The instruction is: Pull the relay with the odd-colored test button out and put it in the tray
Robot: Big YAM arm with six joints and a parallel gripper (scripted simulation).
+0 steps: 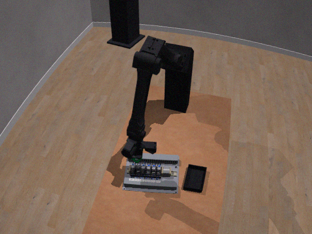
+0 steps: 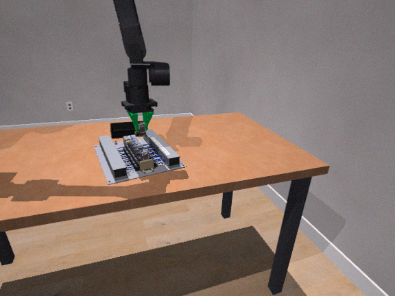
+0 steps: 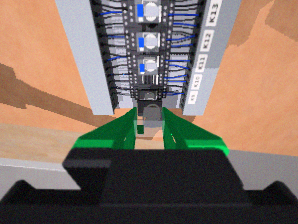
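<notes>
Now: hand right at the grey relay. From my hand the other things lie so: black tray (11 cm behind, 32 cm to the left, 12 cm below).
</notes>
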